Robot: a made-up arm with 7 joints. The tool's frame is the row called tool.
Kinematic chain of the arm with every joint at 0, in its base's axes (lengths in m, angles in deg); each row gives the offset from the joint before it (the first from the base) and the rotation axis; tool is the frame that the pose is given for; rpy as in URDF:
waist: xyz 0 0 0.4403 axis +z
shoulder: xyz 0 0 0 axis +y
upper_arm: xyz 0 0 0.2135 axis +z
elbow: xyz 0.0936 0 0 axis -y
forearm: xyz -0.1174 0 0.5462 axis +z
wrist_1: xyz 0 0 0 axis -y
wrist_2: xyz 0.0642 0 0 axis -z
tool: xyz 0 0 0 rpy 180 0 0
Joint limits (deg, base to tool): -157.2..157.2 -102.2..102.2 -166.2..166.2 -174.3..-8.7 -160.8..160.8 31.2..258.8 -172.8..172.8
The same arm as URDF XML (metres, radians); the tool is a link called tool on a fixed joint. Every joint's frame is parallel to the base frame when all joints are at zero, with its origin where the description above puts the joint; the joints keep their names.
<robot name="arm">
<link name="base_link"/>
<link name="link1"/>
<link name="link2"/>
<link name="link3"/>
<link name="link4"/>
<link name="link5"/>
<link name="link6"/>
<link name="link7"/>
<link name="tool"/>
<joint name="waist" type="revolute"><parent link="base_link"/><child link="link1"/><origin xyz="0.0000 0.0000 0.4403" rpy="0.0000 0.0000 0.0000"/><axis xyz="0 0 1"/><limit lower="-2.7437" upper="2.7437"/></joint>
<joint name="shoulder" type="revolute"><parent link="link1"/><child link="link2"/><origin xyz="0.0000 0.0000 0.0000" rpy="0.0000 0.0000 0.0000"/><axis xyz="0 1 0"/><limit lower="-1.7837" upper="1.7837"/></joint>
<joint name="upper_arm" type="revolute"><parent link="link2"/><child link="link3"/><origin xyz="0.0000 0.0000 0.2135" rpy="0.0000 0.0000 0.0000"/><axis xyz="0 0 1"/><limit lower="-2.9007" upper="2.9007"/></joint>
<joint name="elbow" type="revolute"><parent link="link3"/><child link="link4"/><origin xyz="0.0936 0.0000 0.0000" rpy="0.0000 0.0000 0.0000"/><axis xyz="0 -1 0"/><limit lower="-3.0421" upper="-0.1518"/></joint>
<joint name="forearm" type="revolute"><parent link="link4"/><child link="link5"/><origin xyz="-0.1174 0.0000 0.5462" rpy="0.0000 0.0000 0.0000"/><axis xyz="0 0 1"/><limit lower="-2.8065" upper="2.8065"/></joint>
<joint name="wrist_1" type="revolute"><parent link="link5"/><child link="link6"/><origin xyz="0.0000 0.0000 0.0000" rpy="0.0000 0.0000 0.0000"/><axis xyz="0 -1 0"/><limit lower="0.5445" upper="4.5169"/></joint>
<joint name="wrist_2" type="revolute"><parent link="link6"/><child link="link7"/><origin xyz="0.0642 0.0000 0.0000" rpy="0.0000 0.0000 0.0000"/><axis xyz="0 0 -1"/><limit lower="-3.0159" upper="3.0159"/></joint>
<joint name="tool_joint" type="fixed"><parent link="link7"/><child link="tool"/><origin xyz="0.0000 0.0000 0.0000" rpy="3.1416 0.0000 0.0000"/></joint>
</robot>

